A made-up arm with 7 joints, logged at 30 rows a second.
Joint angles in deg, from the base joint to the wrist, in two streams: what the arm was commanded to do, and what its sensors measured. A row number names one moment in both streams.
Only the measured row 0 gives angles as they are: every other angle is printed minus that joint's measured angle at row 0.
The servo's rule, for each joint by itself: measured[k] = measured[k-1] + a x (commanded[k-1-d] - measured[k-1]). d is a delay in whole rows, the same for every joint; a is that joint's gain. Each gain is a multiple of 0.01, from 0.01 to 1. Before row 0 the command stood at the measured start. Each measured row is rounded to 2 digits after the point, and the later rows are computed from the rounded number. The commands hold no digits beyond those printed.
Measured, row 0:
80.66, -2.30, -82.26, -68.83, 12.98, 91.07, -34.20
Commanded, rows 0 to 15:
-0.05, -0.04, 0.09, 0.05, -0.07, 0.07, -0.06
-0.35, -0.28, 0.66, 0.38, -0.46, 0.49, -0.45
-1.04, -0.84, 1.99, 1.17, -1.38, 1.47, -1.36
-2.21, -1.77, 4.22, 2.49, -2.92, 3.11, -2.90
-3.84, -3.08, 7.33, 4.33, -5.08, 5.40, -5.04
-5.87, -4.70, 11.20, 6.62, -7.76, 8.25, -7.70
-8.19, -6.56, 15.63, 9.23, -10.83, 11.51, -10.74
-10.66, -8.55, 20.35, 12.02, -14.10, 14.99, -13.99
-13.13, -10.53, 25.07, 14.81, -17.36, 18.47, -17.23
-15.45, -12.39, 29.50, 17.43, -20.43, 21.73, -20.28
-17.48, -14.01, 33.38, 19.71, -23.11, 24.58, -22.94
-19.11, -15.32, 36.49, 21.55, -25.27, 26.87, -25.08
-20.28, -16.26, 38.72, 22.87, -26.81, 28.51, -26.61
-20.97, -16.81, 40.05, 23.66, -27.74, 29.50, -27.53
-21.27, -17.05, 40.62, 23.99, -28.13, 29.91, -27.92
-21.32, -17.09, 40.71, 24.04, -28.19, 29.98, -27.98
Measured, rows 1 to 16:
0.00, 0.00, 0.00, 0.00, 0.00, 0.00, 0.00
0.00, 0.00, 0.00, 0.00, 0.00, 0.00, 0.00
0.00, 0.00, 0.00, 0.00, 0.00, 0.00, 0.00
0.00, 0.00, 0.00, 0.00, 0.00, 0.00, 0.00
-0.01, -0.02, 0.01, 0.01, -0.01, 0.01, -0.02
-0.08, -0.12, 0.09, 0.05, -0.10, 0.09, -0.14
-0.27, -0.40, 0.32, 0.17, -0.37, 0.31, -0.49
-0.66, -0.93, 0.79, 0.43, -0.91, 0.76, -1.19
-1.30, -1.77, 1.57, 0.86, -1.79, 1.50, -2.31
-2.21, -2.91, 2.73, 1.49, -3.04, 2.58, -3.87
-3.41, -4.33, 4.28, 2.34, -4.68, 4.01, -5.86
-4.86, -5.98, 6.21, 3.40, -6.66, 5.77, -8.22
-6.51, -7.75, 8.47, 4.66, -8.91, 7.80, -10.83
-8.30, -9.56, 10.99, 6.06, -11.33, 10.03, -13.57
-10.14, -11.30, 13.68, 7.56, -13.80, 12.36, -16.29
-11.93, -12.87, 16.42, 9.10, -16.21, 14.68, -18.84
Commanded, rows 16 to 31:
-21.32, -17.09, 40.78, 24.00, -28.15, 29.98, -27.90
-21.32, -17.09, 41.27, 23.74, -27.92, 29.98, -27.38
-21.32, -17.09, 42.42, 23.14, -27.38, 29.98, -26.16
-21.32, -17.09, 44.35, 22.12, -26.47, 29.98, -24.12
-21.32, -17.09, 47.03, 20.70, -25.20, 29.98, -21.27
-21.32, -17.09, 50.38, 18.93, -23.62, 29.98, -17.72
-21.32, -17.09, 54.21, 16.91, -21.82, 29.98, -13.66
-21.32, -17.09, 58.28, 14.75, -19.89, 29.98, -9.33
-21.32, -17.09, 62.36, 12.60, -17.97, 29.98, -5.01
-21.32, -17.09, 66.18, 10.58, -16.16, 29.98, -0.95
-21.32, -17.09, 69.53, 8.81, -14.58, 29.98, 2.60
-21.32, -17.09, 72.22, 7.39, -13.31, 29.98, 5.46
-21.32, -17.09, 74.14, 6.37, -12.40, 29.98, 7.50
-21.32, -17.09, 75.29, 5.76, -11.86, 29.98, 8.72
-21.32, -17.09, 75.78, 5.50, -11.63, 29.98, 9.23
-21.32, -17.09, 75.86, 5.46, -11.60, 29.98, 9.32
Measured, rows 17 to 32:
-13.60, -14.19, 19.10, 10.61, -18.44, 16.89, -21.09
-15.07, -15.21, 21.61, 12.05, -20.39, 18.91, -22.96
-16.31, -15.93, 23.89, 13.36, -22.02, 20.67, -24.40
-17.31, -16.38, 25.91, 14.53, -23.32, 22.16, -25.44
-18.11, -16.66, 27.69, 15.57, -24.33, 23.41, -26.15
-18.75, -16.83, 29.32, 16.47, -25.08, 24.46, -26.51
-19.26, -16.93, 30.89, 17.20, -25.56, 25.34, -26.41
-19.67, -16.99, 32.51, 17.74, -25.75, 26.08, -25.75
-20.00, -17.03, 34.25, 18.07, -25.63, 26.70, -24.45
-20.26, -17.05, 36.19, 18.16, -25.21, 27.22, -22.50
-20.47, -17.07, 38.35, 18.02, -24.50, 27.66, -19.94
-20.64, -17.08, 40.74, 17.66, -23.53, 28.03, -16.86
-20.78, -17.08, 43.33, 17.10, -22.36, 28.34, -13.42
-20.89, -17.08, 46.07, 16.38, -21.06, 28.60, -9.80
-20.98, -17.08, 48.89, 15.55, -19.70, 28.82, -6.20
-21.05, -17.08, 51.69, 14.65, -18.36, 29.01, -2.82

